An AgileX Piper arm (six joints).
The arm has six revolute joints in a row. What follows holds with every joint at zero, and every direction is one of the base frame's.
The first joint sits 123 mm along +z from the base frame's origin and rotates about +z.
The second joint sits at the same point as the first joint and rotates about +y.
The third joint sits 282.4 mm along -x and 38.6 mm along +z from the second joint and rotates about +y.
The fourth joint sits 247.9 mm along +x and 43.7 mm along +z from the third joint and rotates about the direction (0.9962, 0, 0.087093).
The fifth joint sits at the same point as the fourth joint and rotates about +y.
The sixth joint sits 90.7 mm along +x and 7.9 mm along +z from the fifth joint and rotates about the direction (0.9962, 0, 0.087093).
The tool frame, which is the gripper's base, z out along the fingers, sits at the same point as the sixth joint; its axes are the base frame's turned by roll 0, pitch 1.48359 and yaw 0 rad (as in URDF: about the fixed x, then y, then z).
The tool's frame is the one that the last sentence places.
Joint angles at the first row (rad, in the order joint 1, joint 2, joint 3, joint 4, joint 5, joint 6):
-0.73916 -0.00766 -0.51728 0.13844 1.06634 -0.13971
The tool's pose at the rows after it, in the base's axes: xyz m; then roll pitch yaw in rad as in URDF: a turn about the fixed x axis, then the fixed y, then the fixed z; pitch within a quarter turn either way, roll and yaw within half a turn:
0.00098, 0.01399, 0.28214, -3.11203, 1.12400, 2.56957
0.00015, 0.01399, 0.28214, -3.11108, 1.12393, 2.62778
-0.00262, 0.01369, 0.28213, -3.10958, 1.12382, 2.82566
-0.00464, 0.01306, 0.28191, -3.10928, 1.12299, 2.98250
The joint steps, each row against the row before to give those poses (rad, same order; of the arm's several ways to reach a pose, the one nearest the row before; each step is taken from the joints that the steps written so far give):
0.00003 0.00001 0.00002 -0.00001 -0.00002 0.00001
0.05764 0.00002 -0.00002 -0.00051 0.00000 0.00000
0.19701 -0.00002 0.00001 -0.00083 0.00001 0.00002
0.15673 -0.00001 0.00078 -0.00029 0.00002 -0.00003

